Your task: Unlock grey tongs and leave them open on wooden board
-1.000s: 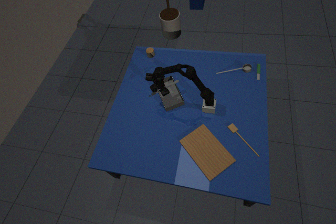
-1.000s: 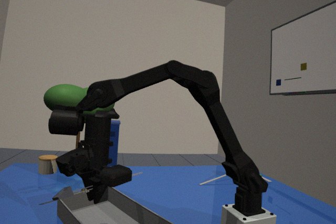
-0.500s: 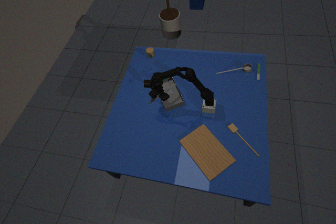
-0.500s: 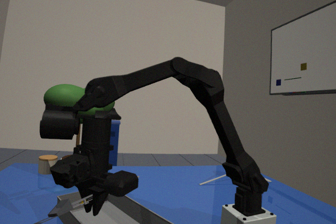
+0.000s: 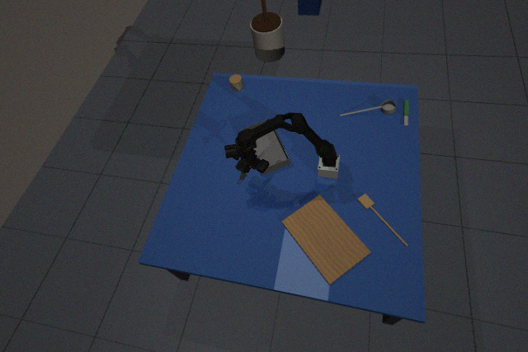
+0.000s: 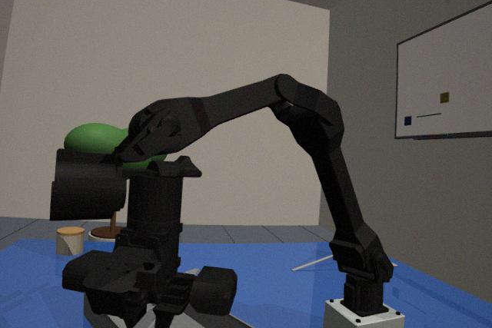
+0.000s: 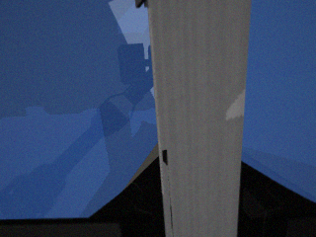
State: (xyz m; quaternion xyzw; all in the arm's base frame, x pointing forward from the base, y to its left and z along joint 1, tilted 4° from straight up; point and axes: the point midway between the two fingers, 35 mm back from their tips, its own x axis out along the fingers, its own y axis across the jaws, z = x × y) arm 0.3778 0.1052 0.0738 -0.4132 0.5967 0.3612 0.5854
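Right now my gripper tip is 380 mm past the wooden board, 280 mm to the right of it and 100 mm above it. Round my gripper tip: cork-topped cup 660 mm to the right, 250 mm ahead, 80 mm below; then grey roasting tin 200 mm to the right, 80 mm below, 20 mm behind.
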